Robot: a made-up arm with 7 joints. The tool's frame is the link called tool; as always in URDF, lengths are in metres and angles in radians. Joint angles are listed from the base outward.
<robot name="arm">
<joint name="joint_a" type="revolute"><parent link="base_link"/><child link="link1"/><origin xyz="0 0.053 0" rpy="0 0 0"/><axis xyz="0 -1 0"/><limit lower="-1.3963" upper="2"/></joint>
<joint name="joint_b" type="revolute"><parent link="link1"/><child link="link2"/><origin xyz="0 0.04 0" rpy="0 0 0"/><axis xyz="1 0 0"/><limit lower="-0.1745" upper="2"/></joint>
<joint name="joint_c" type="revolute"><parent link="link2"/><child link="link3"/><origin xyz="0 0 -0.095" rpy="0 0 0"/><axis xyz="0 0 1"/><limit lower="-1.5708" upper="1.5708"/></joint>
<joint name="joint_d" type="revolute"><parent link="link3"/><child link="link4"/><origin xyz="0 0 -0.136" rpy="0 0 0"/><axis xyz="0 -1 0"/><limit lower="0" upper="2.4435"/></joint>
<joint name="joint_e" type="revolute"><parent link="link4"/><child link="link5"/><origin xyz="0 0 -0.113" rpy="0 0 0"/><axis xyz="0 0 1"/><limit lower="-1.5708" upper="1.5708"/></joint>
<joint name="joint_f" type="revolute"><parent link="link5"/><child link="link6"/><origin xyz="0 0 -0.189" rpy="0 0 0"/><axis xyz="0 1 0"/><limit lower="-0.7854" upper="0.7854"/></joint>
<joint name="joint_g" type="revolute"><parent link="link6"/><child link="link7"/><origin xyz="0 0 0" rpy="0 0 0"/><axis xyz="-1 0 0"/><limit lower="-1.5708" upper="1.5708"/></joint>
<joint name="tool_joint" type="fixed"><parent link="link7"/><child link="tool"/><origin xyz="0 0 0" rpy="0 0 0"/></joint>
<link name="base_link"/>
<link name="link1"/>
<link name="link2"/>
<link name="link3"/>
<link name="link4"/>
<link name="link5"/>
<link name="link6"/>
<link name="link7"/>
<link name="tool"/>
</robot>
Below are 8 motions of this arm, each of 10 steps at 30 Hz.
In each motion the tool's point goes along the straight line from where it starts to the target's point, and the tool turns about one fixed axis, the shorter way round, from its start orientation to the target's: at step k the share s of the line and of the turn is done. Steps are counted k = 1, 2, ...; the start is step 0. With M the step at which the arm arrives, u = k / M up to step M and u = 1 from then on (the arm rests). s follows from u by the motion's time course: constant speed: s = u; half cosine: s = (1 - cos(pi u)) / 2; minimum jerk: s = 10 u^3 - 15 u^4 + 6 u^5.
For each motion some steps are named. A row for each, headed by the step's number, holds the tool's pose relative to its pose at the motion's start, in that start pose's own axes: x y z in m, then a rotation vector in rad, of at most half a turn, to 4 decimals.
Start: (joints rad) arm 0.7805 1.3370 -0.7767 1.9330 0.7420 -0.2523 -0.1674
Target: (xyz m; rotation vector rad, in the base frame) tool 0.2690 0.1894 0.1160 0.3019 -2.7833 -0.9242
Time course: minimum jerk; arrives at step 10
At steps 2, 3, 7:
2: 0.0061 0.0050 -0.0008 0.0103 -0.0401 -0.0181
3: 0.0171 0.0140 -0.0023 0.0289 -0.1128 -0.0509
7: 0.0880 0.0721 -0.0117 0.1485 -0.5789 -0.2613

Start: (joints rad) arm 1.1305 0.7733 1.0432 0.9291 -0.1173 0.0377 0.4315
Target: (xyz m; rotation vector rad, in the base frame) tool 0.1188 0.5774 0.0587 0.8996 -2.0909 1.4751
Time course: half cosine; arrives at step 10
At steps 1, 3, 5, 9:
1: 0.0010 0.0017 -0.0002 0.0140 -0.0028 0.0017
3: 0.0087 0.0147 -0.0018 0.1177 -0.0240 0.0139
5: 0.0210 0.0357 -0.0045 0.2856 -0.0582 0.0338
9: 0.0410 0.0696 -0.0087 0.5573 -0.1135 0.0659

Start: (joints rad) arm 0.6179 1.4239 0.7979 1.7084 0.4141 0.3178 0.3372
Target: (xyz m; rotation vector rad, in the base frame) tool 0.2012 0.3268 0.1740 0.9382 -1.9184 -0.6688
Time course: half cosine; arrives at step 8
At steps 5, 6, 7, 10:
5: -0.0724 -0.0918 0.0015 -0.3318 0.1016 0.0249
6: -0.0894 -0.1133 0.0019 -0.4096 0.1254 0.0308
7: -0.1007 -0.1277 0.0021 -0.4616 0.1414 0.0347
10: -0.1047 -0.1327 0.0022 -0.4799 0.1470 0.0360

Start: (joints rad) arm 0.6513 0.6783 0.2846 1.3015 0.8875 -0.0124 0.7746
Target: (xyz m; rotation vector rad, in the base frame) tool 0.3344 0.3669 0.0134 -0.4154 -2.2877 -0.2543
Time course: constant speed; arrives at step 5
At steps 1, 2, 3, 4, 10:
1: 0.0006 0.0023 0.0021 0.0106 0.0018 -0.0023
2: 0.0012 0.0047 0.0041 0.0212 0.0035 -0.0046
3: 0.0017 0.0070 0.0062 0.0318 0.0053 -0.0069
4: 0.0023 0.0093 0.0083 0.0424 0.0071 -0.0092
10: 0.0029 0.0117 0.0103 0.0530 0.0088 -0.0115

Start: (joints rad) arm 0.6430 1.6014 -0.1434 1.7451 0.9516 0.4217 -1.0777
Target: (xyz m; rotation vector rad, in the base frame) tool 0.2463 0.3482 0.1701 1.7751 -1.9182 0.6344
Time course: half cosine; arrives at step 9
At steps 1, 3, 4, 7, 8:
1: -0.0008 0.0011 -0.0020 0.0087 -0.0075 -0.0013
3: -0.0068 0.0090 -0.0164 0.0718 -0.0626 -0.0106
4: -0.0112 0.0149 -0.0271 0.1187 -0.1034 -0.0176
7: -0.0240 0.0319 -0.0579 0.2538 -0.2211 -0.0376
8: -0.0263 0.0351 -0.0636 0.2787 -0.2428 -0.0412

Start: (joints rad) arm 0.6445 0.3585 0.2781 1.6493 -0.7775 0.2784 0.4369
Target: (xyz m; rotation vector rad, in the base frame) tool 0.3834 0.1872 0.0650 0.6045 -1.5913 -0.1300
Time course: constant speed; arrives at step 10
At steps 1, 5, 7, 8, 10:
1: 0.0061 -0.0033 -0.0041 -0.0094 0.0120 0.0444
5: 0.0304 -0.0165 -0.0203 -0.0468 0.0599 0.2219
7: 0.0426 -0.0231 -0.0284 -0.0655 0.0838 0.3107
8: 0.0487 -0.0264 -0.0325 -0.0749 0.0958 0.3550
10: 0.0609 -0.0330 -0.0406 -0.0936 0.1198 0.4438

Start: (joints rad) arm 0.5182 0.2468 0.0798 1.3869 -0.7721 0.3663 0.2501
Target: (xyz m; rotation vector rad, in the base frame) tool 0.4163 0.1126 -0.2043 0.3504 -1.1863 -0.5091
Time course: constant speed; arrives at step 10
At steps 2, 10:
2: -0.0024 -0.0275 -0.0022 -0.0787 0.0061 0.0498
10: -0.0121 -0.1374 -0.0112 -0.3933 0.0304 0.2489

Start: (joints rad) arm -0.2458 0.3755 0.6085 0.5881 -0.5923 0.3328 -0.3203
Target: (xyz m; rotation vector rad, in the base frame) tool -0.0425 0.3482 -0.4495 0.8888 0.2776 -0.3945
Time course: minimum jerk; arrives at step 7
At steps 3, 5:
3: -0.0271 -0.0088 -0.0002 -0.0384 0.0077 -0.1433
5: -0.0630 -0.0205 -0.0004 -0.0894 0.0179 -0.3332

